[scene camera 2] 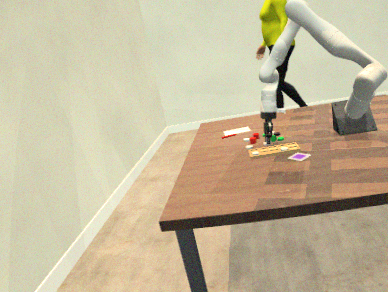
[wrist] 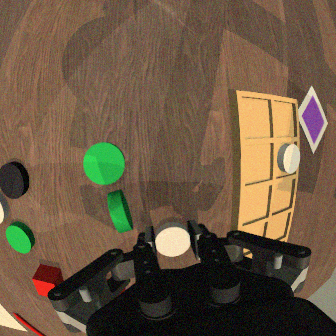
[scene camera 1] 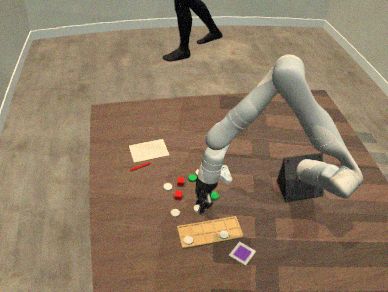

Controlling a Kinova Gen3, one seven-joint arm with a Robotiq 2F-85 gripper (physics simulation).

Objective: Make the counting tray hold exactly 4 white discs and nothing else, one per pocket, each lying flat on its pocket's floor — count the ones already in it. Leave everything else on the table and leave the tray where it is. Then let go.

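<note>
The tan counting tray (scene camera 1: 205,231) (wrist: 255,117) has two rows of pockets. One white disc (scene camera 1: 188,240) is in the front-row pocket at its left end in scene camera 1; another white disc (scene camera 1: 224,234) (scene camera 2: 284,148) (wrist: 289,158) is in that row, fourth from the left. My gripper (scene camera 1: 200,207) (scene camera 2: 268,142) (wrist: 170,232) is shut on a white disc (scene camera 1: 196,208) (wrist: 173,243), low over the table just behind the tray. Other white discs (scene camera 1: 167,186) (scene camera 1: 175,212) lie left of the gripper; one more shows at the wrist view's left edge.
Green discs (scene camera 1: 193,177) (scene camera 1: 214,196) (wrist: 104,163), one green disc (wrist: 120,211) on edge, a black disc (wrist: 14,180) and red cubes (scene camera 1: 180,181) (scene camera 1: 178,195) are behind and left. A purple card (scene camera 1: 242,253) lies front right of the tray. Paper (scene camera 1: 149,150) and a red stick (scene camera 1: 140,166) lie back left.
</note>
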